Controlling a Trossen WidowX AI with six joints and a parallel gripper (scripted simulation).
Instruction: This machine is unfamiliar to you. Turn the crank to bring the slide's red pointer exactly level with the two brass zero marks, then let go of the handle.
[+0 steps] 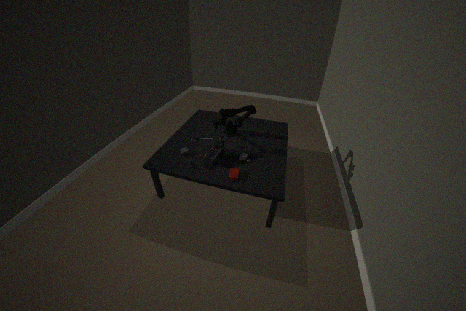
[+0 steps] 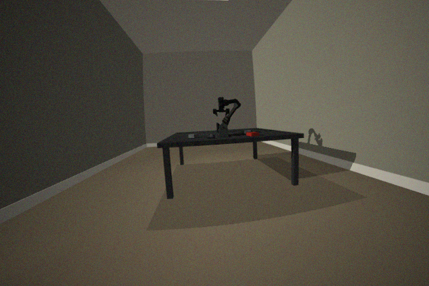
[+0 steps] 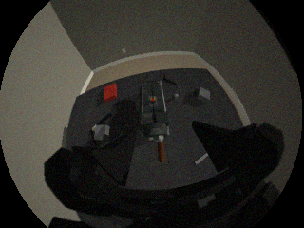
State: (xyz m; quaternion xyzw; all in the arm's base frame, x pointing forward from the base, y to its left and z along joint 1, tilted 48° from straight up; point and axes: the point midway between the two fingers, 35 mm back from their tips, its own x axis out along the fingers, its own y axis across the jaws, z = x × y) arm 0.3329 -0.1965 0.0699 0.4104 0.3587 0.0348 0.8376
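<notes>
My gripper tip is now 4 cm past the crank handle, 2 cm to the right of it and 8 cm above it. From my gripper tip the other things lie so: red pointer 13 cm ahead, 2 cm to the right, 12 cm below.
</notes>
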